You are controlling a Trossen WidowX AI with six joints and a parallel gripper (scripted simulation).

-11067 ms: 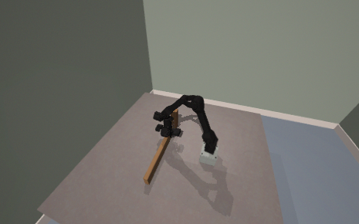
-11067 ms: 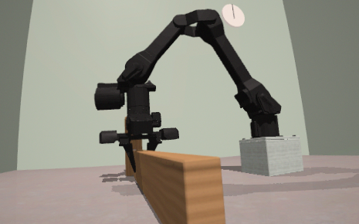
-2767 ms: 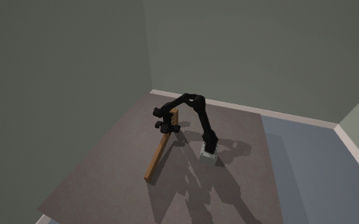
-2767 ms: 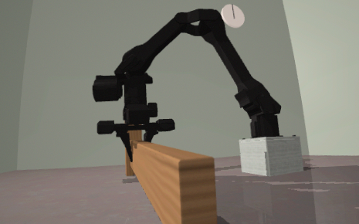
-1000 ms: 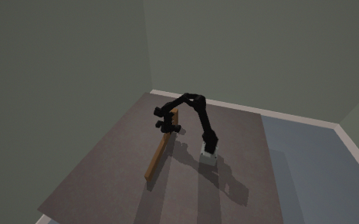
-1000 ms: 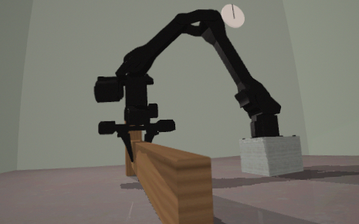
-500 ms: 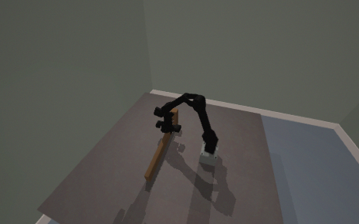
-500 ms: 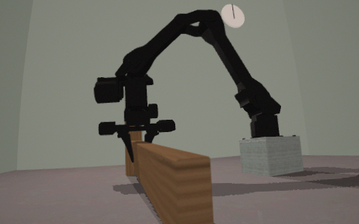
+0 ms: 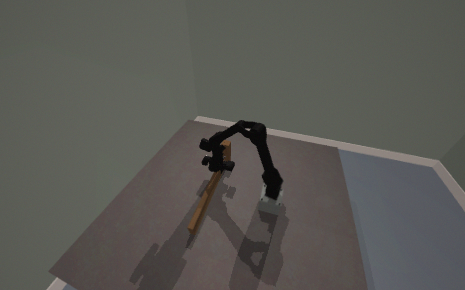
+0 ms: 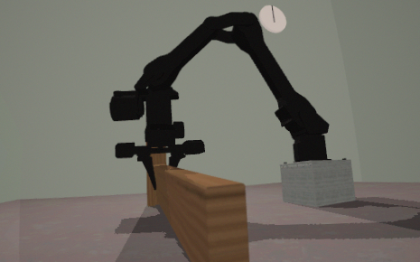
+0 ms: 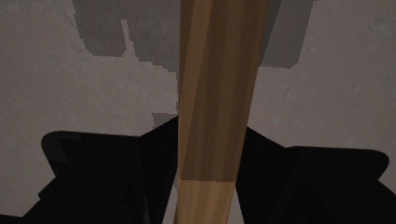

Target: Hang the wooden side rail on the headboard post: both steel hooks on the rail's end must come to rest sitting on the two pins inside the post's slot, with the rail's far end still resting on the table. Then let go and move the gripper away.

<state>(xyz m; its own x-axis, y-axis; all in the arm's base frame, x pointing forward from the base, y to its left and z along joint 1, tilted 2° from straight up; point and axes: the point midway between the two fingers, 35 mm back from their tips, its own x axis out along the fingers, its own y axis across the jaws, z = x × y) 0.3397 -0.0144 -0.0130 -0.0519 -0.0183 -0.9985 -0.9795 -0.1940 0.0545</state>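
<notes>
Right now the headboard post is 30 mm ahead of my gripper tip, 130 mm to the right of it and 40 mm above it.
</notes>
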